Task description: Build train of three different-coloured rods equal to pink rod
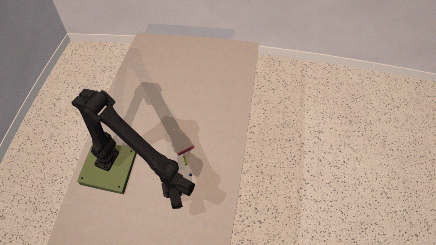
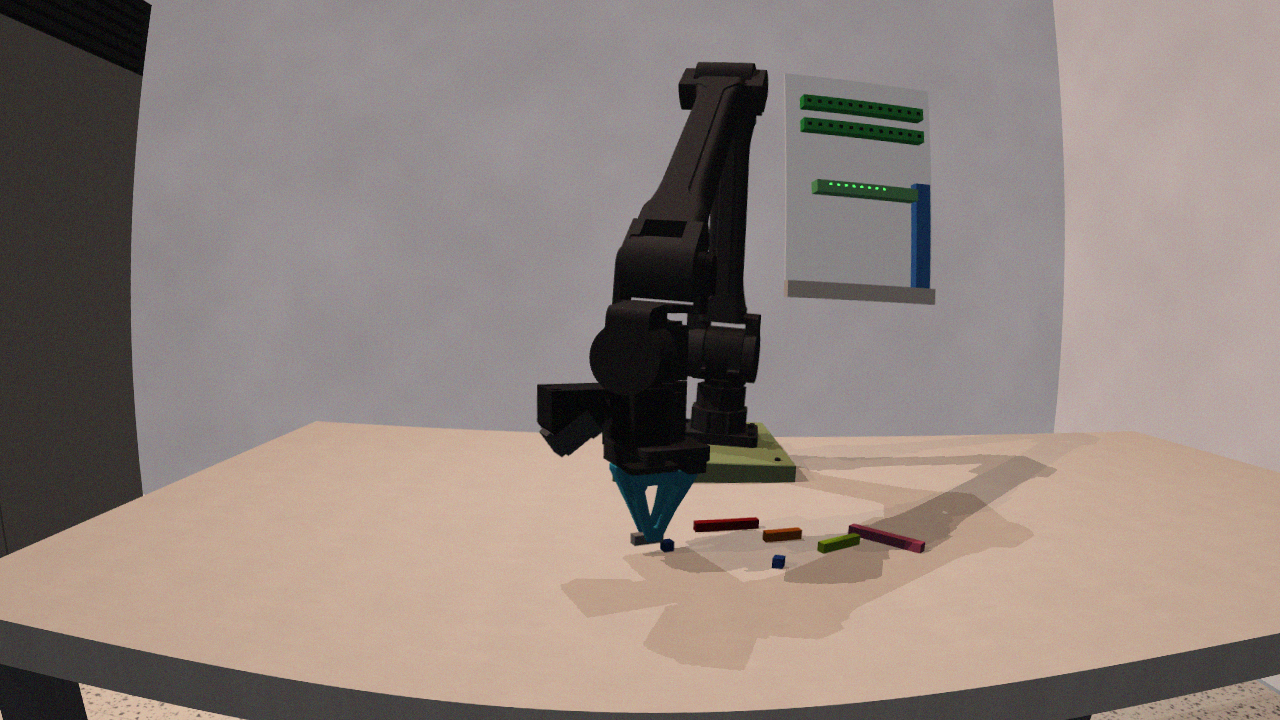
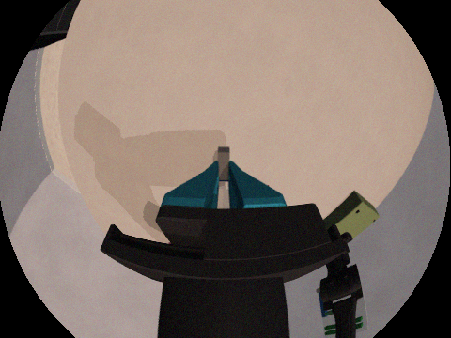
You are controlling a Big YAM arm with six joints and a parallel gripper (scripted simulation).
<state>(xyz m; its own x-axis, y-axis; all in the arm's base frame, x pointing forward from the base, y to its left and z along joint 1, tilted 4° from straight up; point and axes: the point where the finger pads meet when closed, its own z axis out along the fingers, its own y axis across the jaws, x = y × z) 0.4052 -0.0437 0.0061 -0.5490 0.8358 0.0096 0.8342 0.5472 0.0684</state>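
Right now the lime rod is 19 cm to the left of my hand, 4 cm behind it and 2 cm below it. From my hand the other things lie so: red rod (8 cm behind, 7 cm to the left, 2 cm below); orange rod (13 cm to the left, 6 cm behind, 2 cm below); grey rod (1 cm below).
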